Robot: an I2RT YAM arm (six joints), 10 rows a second.
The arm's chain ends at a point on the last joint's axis. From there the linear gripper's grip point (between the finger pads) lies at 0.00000 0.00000 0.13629 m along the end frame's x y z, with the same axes.
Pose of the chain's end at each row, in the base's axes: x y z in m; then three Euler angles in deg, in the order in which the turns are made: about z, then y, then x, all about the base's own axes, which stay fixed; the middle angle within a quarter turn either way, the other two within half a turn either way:
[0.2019 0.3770 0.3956 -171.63 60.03 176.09]
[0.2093 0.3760 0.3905 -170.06 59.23 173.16]
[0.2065 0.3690 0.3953 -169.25 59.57 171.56]
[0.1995 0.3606 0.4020 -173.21 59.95 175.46]
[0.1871 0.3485 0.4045 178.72 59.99 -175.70]
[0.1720 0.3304 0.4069 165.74 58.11 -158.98]
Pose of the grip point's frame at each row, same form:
[0.3200 0.3724 0.3277 -171.63 60.03 176.09]
[0.3264 0.3677 0.3213 -170.06 59.23 173.16]
[0.3240 0.3589 0.3270 -169.25 59.57 171.56]
[0.3175 0.3552 0.3340 -173.21 59.95 175.46]
[0.3051 0.3536 0.3365 178.72 59.99 -175.70]
[0.2877 0.3562 0.3397 165.74 58.11 -158.98]

